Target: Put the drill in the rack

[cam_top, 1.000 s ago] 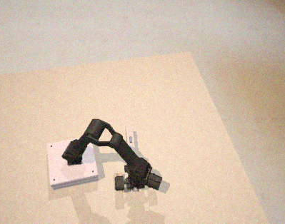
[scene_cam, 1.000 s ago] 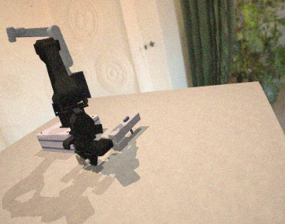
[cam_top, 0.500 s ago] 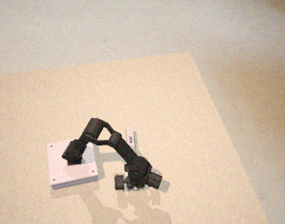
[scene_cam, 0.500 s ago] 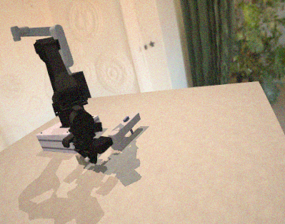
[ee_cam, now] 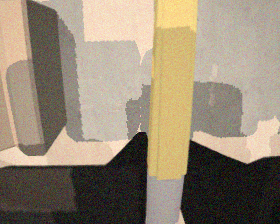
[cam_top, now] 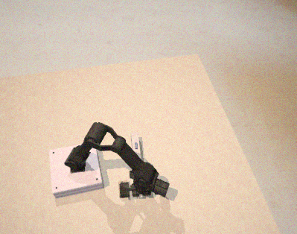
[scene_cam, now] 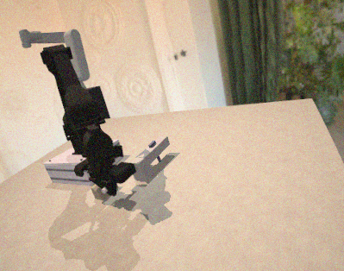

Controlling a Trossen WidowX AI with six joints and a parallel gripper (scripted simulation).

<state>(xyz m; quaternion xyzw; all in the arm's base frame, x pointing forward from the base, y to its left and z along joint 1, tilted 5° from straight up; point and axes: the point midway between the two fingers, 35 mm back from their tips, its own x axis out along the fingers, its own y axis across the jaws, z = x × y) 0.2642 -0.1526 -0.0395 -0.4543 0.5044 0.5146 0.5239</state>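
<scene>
The tan rack lies 70 mm behind my gripper tip, 40 mm to the left of it and 10 mm below it. Round my gripper tip: blue key 20 mm ahead, 220 mm to the left, 20 mm above.
</scene>
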